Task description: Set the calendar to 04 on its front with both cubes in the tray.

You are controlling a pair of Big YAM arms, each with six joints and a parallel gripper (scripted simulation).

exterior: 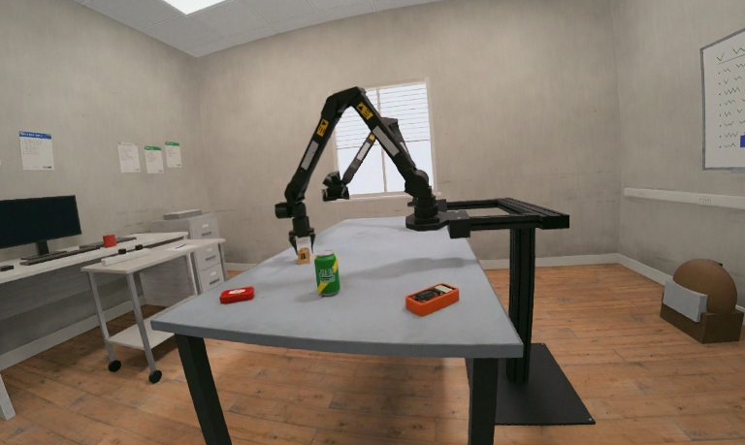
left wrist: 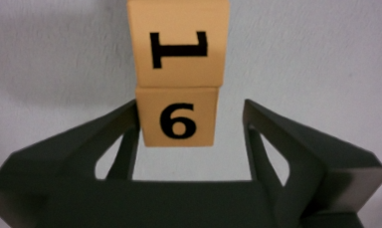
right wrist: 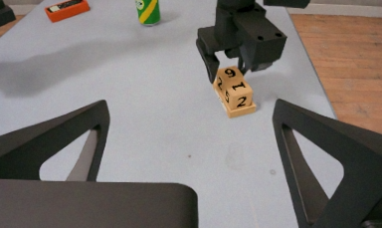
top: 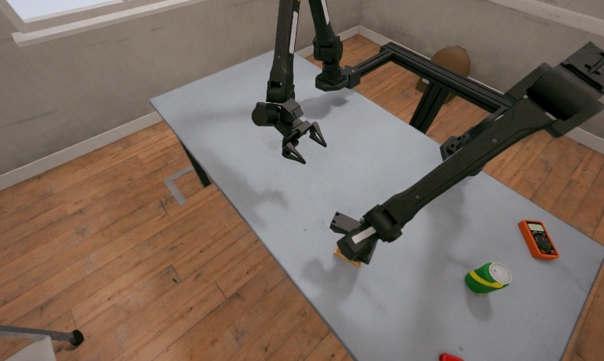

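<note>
The wooden calendar tray lies 10 mm ahead of my left hand, 20 mm to the right of it and 30 mm below it. Round my left hand: orange multimeter: 480 mm behind, 400 mm to the left, 30 mm below; red tin: 70 mm ahead, 380 mm to the left, 30 mm below; green can: 190 mm behind, 310 mm to the left, 20 mm above.
</note>
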